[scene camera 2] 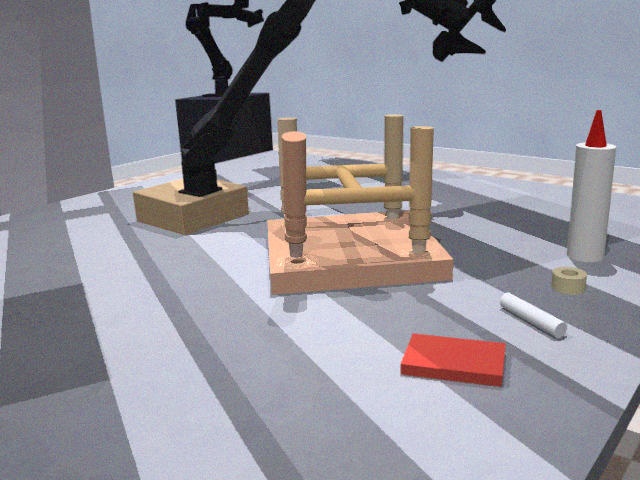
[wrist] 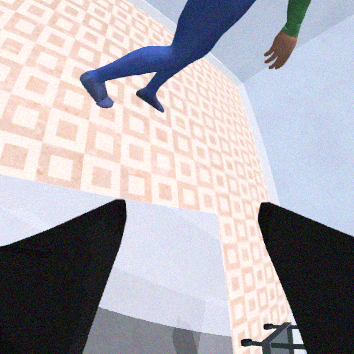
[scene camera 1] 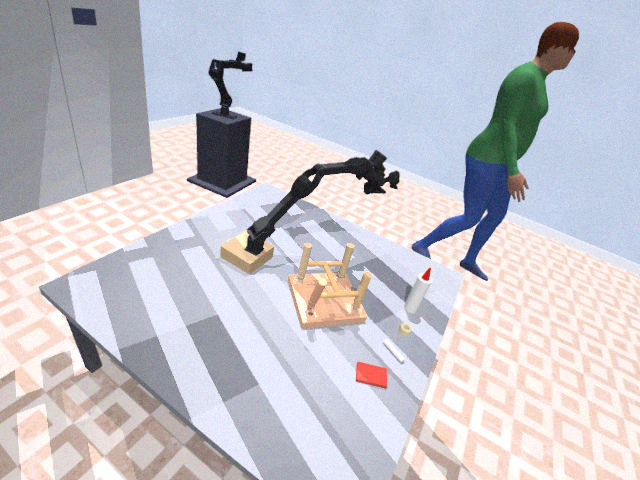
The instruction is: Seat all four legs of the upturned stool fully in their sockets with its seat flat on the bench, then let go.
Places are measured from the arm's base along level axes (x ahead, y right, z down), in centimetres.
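Where they show: gripper, fingertip midpoint: (scene camera 2: 495, 41) (wrist: 193, 209) (scene camera 1: 391, 190); arm's base at its link origin: (scene camera 2: 200, 191) (scene camera 1: 254, 249).
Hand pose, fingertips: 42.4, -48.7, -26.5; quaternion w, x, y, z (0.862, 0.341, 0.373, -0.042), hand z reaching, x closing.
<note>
Things, the pixels of their top centre, and the offset from my fingertips, as dx, dy, dz. "spot": a spot on its surface instead.
- upturned stool's pinkish wooden seat at a spot on its surface: (scene camera 2: 361, 279) (scene camera 1: 334, 323) spot: +3.3, +62.5, +31.3
- near-right leg at a spot on its surface: (scene camera 2: 421, 170) (scene camera 1: 363, 289) spot: +8.6, +54.4, +16.8
- far-right leg at a spot on its surface: (scene camera 2: 393, 149) (scene camera 1: 347, 258) spot: -3.1, +40.7, +16.9
- far-left leg at a spot on its surface: (scene camera 1: 304, 262) spot: -16.9, +52.6, +18.2
- white glue bottle at its top centre: (scene camera 2: 598, 110) (scene camera 1: 430, 268) +28.1, +34.8, +9.7
- tape ring at its top centre: (scene camera 2: 569, 272) (scene camera 1: 406, 327) +28.7, +48.9, +30.2
- white rod at its top centre: (scene camera 2: 532, 306) (scene camera 1: 394, 348) +27.2, +61.5, +30.5
- red block at its top centre: (scene camera 2: 454, 353) (scene camera 1: 372, 373) +22.8, +75.3, +31.2
The upturned stool's pinkish wooden seat (scene camera 1: 336, 317) (scene camera 2: 361, 279) lies flat on the bench. Its reddish near-left leg (scene camera 1: 316, 295) (scene camera 2: 294, 180) has its grey tenon showing just above a dark socket hole; whether the tip is inside is unclear. Grey tenon also shows below the near-right leg (scene camera 1: 362, 291) (scene camera 2: 421, 170) and far-right leg (scene camera 1: 346, 260) (scene camera 2: 393, 149). The far-left leg (scene camera 1: 304, 262) stands upright; its foot is hidden in scene camera 2. Stretchers join the legs. My gripper (scene camera 1: 390, 184) (scene camera 2: 494, 40) (wrist: 193, 209) is open and empty, high above and beyond the stool.
A white glue bottle (scene camera 1: 415, 294) (scene camera 2: 591, 201), a tape ring (scene camera 1: 401, 331) (scene camera 2: 568, 287), a white rod (scene camera 1: 393, 351) (scene camera 2: 532, 315) and a red block (scene camera 1: 371, 375) (scene camera 2: 454, 358) are on the bench right of the stool. A person (scene camera 1: 516, 118) (wrist: 210, 30) is beyond the bench.
</note>
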